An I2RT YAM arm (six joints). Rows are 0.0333 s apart.
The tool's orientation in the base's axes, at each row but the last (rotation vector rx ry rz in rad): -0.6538, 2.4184, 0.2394; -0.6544, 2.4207, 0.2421; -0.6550, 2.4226, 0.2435; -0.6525, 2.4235, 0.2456; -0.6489, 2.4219, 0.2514; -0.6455, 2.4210, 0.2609; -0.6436, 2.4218, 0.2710; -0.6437, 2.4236, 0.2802; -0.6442, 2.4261, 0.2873; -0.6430, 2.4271, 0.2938; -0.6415, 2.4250, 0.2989; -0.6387, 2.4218, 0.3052; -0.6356, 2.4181, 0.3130
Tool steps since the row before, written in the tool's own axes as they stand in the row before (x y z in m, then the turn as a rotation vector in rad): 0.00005, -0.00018, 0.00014, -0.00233, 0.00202, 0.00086; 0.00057, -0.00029, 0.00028, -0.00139, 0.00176, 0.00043; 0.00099, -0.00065, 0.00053, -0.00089, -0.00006, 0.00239; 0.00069, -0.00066, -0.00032, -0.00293, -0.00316, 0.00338; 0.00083, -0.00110, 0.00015, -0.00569, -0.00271, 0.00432; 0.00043, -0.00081, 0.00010, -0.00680, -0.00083, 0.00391; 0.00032, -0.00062, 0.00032, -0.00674, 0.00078, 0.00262; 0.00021, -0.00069, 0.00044, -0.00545, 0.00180, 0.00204; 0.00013, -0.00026, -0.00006, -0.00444, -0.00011, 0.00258; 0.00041, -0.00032, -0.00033, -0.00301, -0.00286, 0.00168; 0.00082, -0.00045, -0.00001, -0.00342, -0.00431, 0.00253; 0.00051, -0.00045, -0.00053, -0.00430, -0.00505, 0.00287; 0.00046, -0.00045, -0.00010, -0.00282, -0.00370, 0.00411
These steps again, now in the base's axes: 0.00013, -0.00013, -0.00014, 0.00102, 0.00294, 0.00076; -0.00010, -0.00039, -0.00057, 0.00029, 0.00220, 0.00053; -0.00008, -0.00078, -0.00103, 0.00187, 0.00106, -0.00137; -0.00031, -0.00094, -0.00017, 0.00537, -0.00048, -0.00099; 0.00006, -0.00122, -0.00065, 0.00753, 0.00129, -0.00005; 0.00016, -0.00083, -0.00037, 0.00714, 0.00320, 0.00101; 0.00026, -0.00055, -0.00047, 0.00562, 0.00413, 0.00206; 0.00043, -0.00052, -0.00051, 0.00391, 0.00432, 0.00178; 0.00001, -0.00029, -0.00004, 0.00445, 0.00248, 0.00064; -0.00029, -0.00054, -0.00001, 0.00441, -0.00073, 0.00033; -0.00035, -0.00070, -0.00052, 0.00586, -0.00152, -0.00018; -0.00039, -0.00076, 0.00008, 0.00702, -0.00171, 0.00005; -0.00014, -0.00059, -0.00024, 0.00592, -0.00064, -0.00174
